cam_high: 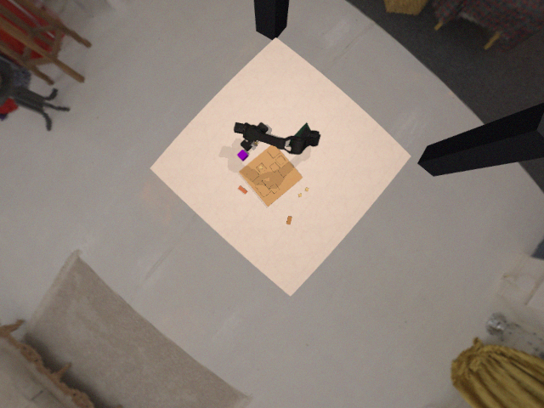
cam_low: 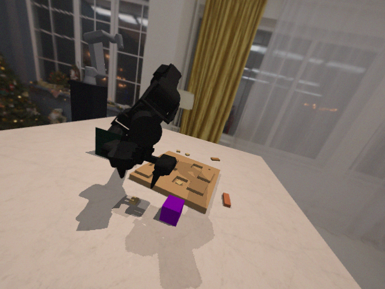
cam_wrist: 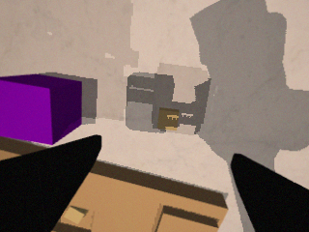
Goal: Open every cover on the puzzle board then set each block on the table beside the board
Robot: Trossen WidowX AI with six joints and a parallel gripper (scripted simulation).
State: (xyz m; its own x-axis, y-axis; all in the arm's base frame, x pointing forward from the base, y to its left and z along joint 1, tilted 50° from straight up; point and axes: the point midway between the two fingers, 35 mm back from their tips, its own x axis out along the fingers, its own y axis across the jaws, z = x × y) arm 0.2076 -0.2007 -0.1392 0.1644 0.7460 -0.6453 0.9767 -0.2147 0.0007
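Right now my gripper tip is 110 mm short of the tan puzzle board, 180 mm to the right of it and 50 mm above it. The rest, counted from my gripper tip: purple cube (120 mm ahead, 20 mm to the right, 40 mm below); then orange block (300 mm ahead, 100 mm to the left, 60 mm below).
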